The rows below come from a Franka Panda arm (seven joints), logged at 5 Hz.
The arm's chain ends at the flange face. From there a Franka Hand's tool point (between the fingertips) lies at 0.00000 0.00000 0.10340 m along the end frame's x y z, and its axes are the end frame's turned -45 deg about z.
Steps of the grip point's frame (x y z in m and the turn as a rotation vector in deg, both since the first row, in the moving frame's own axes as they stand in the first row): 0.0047 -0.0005 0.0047 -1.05 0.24 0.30; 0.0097 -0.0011 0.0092 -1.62 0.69 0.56; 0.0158 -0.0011 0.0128 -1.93 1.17 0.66; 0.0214 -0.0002 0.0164 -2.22 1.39 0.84; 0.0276 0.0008 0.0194 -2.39 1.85 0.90; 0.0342 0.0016 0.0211 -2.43 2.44 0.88
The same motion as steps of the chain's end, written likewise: 0.0013 -0.0047 0.0047 -0.57 0.91 0.30; 0.0031 -0.0088 0.0092 -0.66 1.63 0.56; 0.0064 -0.0129 0.0129 -0.54 2.19 0.66; 0.0104 -0.0164 0.0165 -0.59 2.55 0.84; 0.0147 -0.0197 0.0195 -0.38 3.00 0.90; 0.0191 -0.0231 0.0213 0.01 3.44 0.88
